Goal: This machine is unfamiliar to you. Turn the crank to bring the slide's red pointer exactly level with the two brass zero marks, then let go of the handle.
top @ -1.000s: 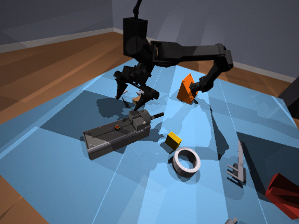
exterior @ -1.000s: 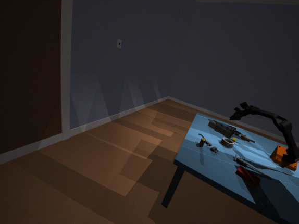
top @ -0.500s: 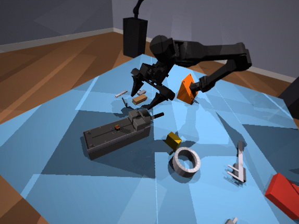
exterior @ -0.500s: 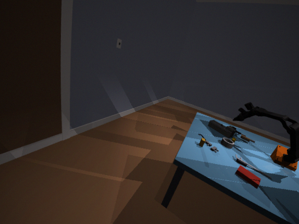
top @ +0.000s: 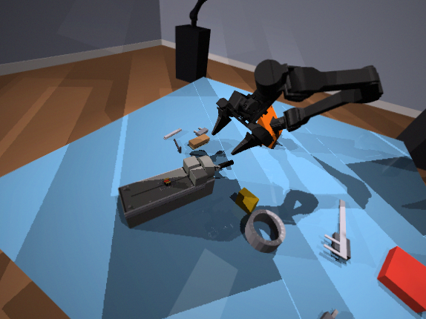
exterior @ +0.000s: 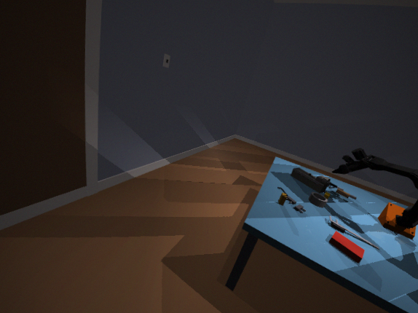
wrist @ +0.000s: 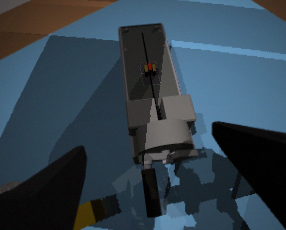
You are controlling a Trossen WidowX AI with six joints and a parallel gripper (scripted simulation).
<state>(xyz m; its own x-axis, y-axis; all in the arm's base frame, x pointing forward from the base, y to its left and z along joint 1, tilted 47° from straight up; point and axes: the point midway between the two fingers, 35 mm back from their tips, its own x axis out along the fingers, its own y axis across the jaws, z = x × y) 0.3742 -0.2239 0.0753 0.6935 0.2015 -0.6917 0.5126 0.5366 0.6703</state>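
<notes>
The dark crank handle is 90 mm below my gripper tip, 30 mm behind it and 20 mm to the left of it. Also, from my gripper tip: yellow block (170 mm below, 120 mm to the left, 10 mm ahead); red pointer (120 mm below, 110 mm to the right, 110 mm ahead); brown block (180 mm below, 180 mm behind, 150 mm to the right).
</notes>
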